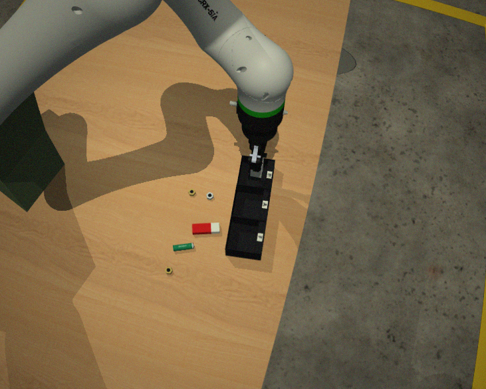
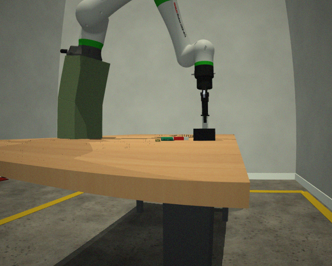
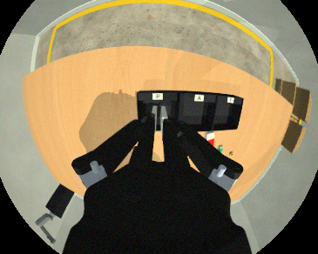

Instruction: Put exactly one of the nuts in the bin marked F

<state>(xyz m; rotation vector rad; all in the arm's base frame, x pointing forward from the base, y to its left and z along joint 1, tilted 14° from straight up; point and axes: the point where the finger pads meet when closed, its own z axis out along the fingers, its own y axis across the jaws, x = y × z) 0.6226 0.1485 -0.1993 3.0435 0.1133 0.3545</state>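
Right now the grey nut is 10 cm behind my hand, 7 cm to the right of it and 7 cm below it. From my hand the other things lie so: green battery (22 cm to the right, 12 cm behind, 7 cm below).
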